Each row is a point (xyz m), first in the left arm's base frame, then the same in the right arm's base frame.
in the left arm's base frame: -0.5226 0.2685 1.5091
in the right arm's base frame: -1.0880 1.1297 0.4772
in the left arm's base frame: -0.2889 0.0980 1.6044
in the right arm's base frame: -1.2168 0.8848 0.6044
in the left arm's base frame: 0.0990 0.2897 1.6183
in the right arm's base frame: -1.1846 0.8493 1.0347
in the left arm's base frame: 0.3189 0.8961 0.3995
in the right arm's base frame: 0.1401 1.0177 1.3785
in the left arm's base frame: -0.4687 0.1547 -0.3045
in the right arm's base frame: 0.6555 0.6685 0.2480
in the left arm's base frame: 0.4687 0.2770 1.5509
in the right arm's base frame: -1.1187 0.6367 1.3377
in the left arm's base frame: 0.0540 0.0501 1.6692
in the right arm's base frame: -1.2878 0.6810 0.8829
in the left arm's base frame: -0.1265 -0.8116 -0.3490
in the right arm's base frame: 0.4873 -0.3252 0.0553
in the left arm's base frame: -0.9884 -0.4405 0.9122
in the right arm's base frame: -0.6672 0.6627 -0.3479
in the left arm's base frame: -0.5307 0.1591 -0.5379
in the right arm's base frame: 0.8836 0.6604 0.1688
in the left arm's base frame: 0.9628 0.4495 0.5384
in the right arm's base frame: -0.0891 0.3394 1.7258
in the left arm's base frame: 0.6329 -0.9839 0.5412
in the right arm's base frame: -0.4126 -0.6927 0.7290
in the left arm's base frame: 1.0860 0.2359 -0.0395
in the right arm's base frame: 0.4280 -0.0106 1.6555
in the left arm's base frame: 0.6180 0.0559 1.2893
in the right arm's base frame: -0.9114 0.3261 1.3243
